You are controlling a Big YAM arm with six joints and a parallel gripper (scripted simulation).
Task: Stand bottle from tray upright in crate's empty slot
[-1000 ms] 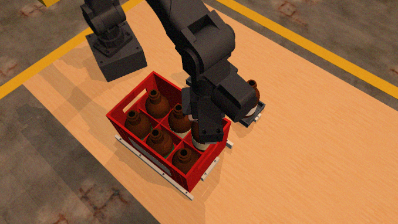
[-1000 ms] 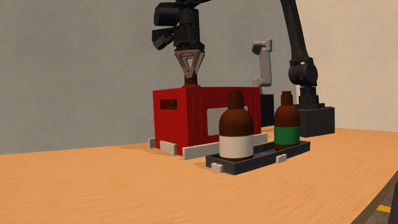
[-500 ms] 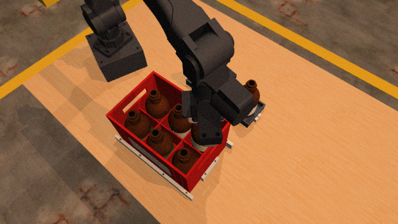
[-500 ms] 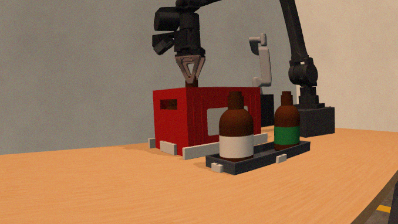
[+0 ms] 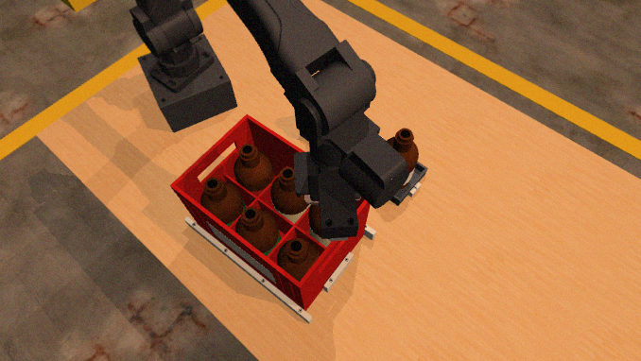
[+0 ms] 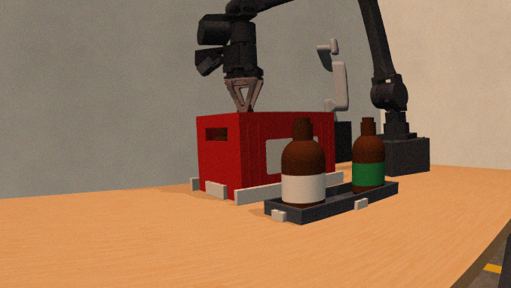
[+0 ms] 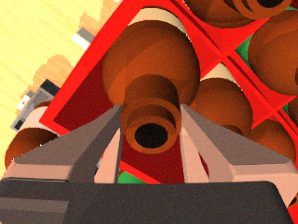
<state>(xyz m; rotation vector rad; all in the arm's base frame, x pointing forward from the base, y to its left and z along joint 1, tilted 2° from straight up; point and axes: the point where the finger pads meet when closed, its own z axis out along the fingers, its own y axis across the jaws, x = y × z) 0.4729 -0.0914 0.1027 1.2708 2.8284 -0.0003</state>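
My gripper is now 100 mm above the red crate, 90 mm past it and 40 mm to the left of it. From my hand the other things lie so: dark tray: 200 mm to the left, 170 mm below, 70 mm behind.
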